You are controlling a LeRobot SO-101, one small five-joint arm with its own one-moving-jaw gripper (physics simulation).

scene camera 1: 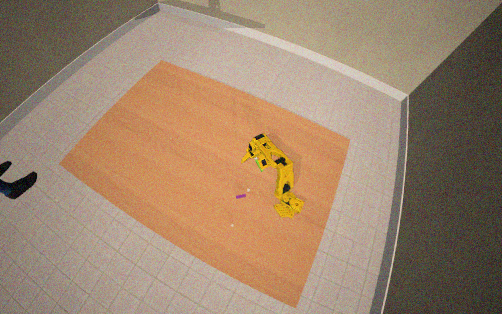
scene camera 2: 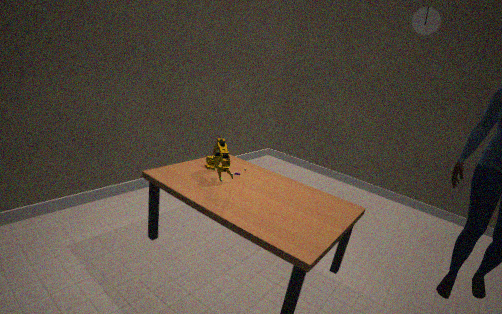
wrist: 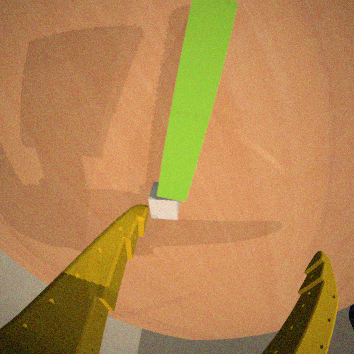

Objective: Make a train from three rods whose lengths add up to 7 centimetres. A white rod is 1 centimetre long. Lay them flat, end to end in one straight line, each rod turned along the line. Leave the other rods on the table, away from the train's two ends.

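Places are measured from the arm's base along level axes (x ahead, y left, z up), in metres.
Pixels of known places: hand at its tool point: (scene camera 1: 256, 156) (scene camera 2: 220, 179) (wrist: 146, 217); arm's base at its link origin: (scene camera 1: 282, 202) (scene camera 2: 214, 168).
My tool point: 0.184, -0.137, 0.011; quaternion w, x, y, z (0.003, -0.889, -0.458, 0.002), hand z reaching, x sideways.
Ahead of a thing's pixels: the offset from my tool point to its top centre, as dx, dy, dz. "*": to the spot under its first point. Level surfaces: height alone.
My gripper (scene camera 1: 249, 159) (scene camera 2: 226, 178) (wrist: 233, 230) is open, its two jaws wide apart with nothing between them. A light green strip {-0.040, +0.040, -0.001} (scene camera 1: 259, 166) (wrist: 197, 100) lies flat and runs out of the top of the wrist view; whether it is one rod or several end to end I cannot tell. A white rod {* -0.005, +0.012, -0.001} (scene camera 1: 256, 159) (wrist: 164, 209) lies at its near end, touching or nearly so, beside the left jaw's tip. A purple rod {-0.020, +0.191, -0.001} (scene camera 1: 240, 196) (scene camera 2: 237, 174) lies apart. One loose white rod {-0.035, +0.153, -0.001} (scene camera 1: 248, 190) is close to it; another white rod {-0.044, +0.312, -0.001} (scene camera 1: 232, 225) lies farther off.
The arm's base (scene camera 1: 288, 205) stands on the wooden table {dz -0.011} (scene camera 1: 165, 130) (scene camera 2: 280, 210), to the right of the purple rod in scene camera 1. The arm's shadow falls on the table around the green strip in the wrist view. A person (scene camera 2: 480, 190) stands beyond the table.
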